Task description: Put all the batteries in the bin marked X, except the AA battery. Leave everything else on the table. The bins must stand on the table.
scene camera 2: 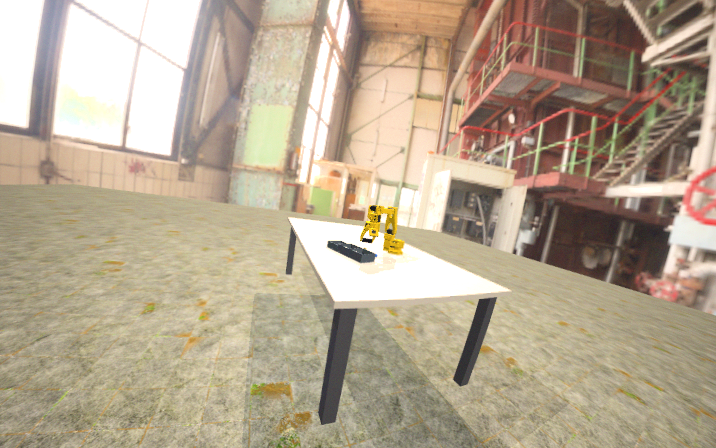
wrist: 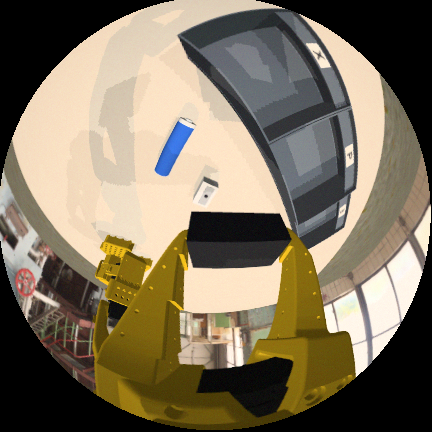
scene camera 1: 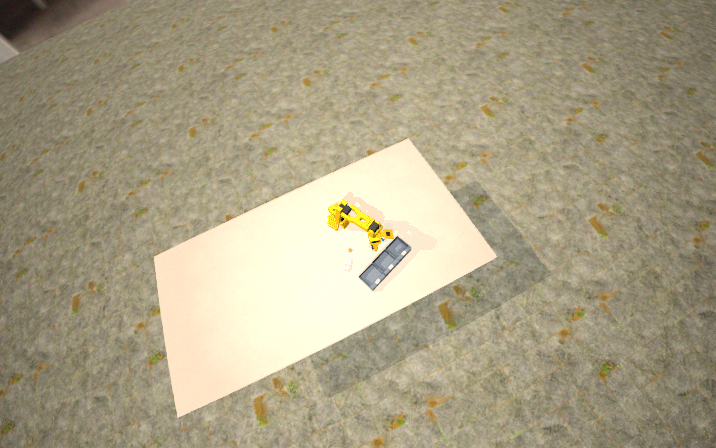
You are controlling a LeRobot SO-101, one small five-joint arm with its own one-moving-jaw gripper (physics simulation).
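Where they show: hand at its tool point: (scene camera 2: 371, 241) (wrist: 191, 237) (scene camera 1: 373, 239); arm's base at its link origin: (scene camera 2: 389, 251) (wrist: 133, 251) (scene camera 1: 340, 223).
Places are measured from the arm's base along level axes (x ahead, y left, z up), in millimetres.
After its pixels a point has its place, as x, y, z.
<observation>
My gripper (wrist: 239, 241) (scene camera 2: 367, 238) {171, 96, 69} is shut on a black block (wrist: 235, 254) {192, 91, 80}, one jaw against each end, held above the table. A blue cylindrical battery (wrist: 174, 147) {165, 132, 14} (scene camera 1: 382, 239) {171, 139, 14} lies on the table near the bins; its label cannot be read. A small white box with a dark dot (wrist: 205, 192) {174, 85, 11} lies between that battery and the gripper in the wrist view. Bin X (wrist: 318, 55) is the end compartment of a dark row of bins, standing at the top right of the wrist view. The bin floors are partly shaded. The gripper hangs beside the row.
Bin P (wrist: 349, 156) {308, 108, 35} is the middle compartment; the third bin (wrist: 342, 210) {337, 30, 28} has a label too small to read. A small brown thing (scene camera 1: 350, 249) {145, -13, 9} and white things (scene camera 1: 347, 263) {198, -53, 7} lie left of the bins in scene camera 1. The table edge (scene camera 2: 422, 303) {193, 551, -18} is beyond them.
</observation>
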